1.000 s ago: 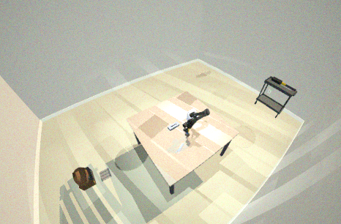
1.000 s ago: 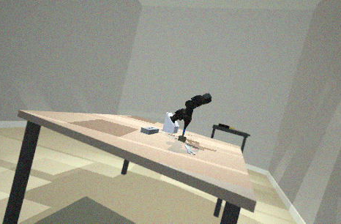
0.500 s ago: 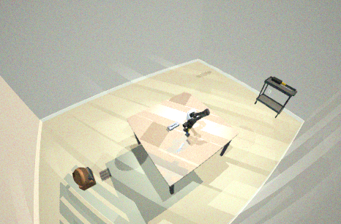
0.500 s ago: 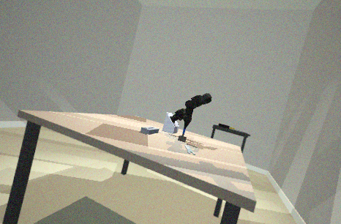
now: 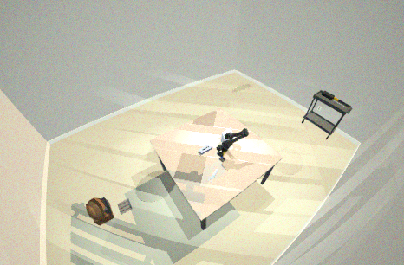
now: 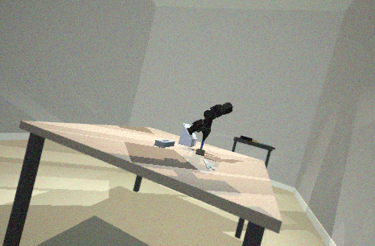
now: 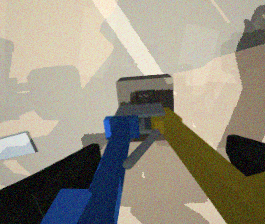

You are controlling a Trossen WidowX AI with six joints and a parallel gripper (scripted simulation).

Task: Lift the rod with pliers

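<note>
The grey link bar is 1 cm ahead of my gripper tip. The rest, counted from my gripper tip: holster (9 cm below, 1 cm ahead); channel block (25 cm to the right, 8 cm below, 8 cm ahead); yellow handle (2 cm behind).
</note>
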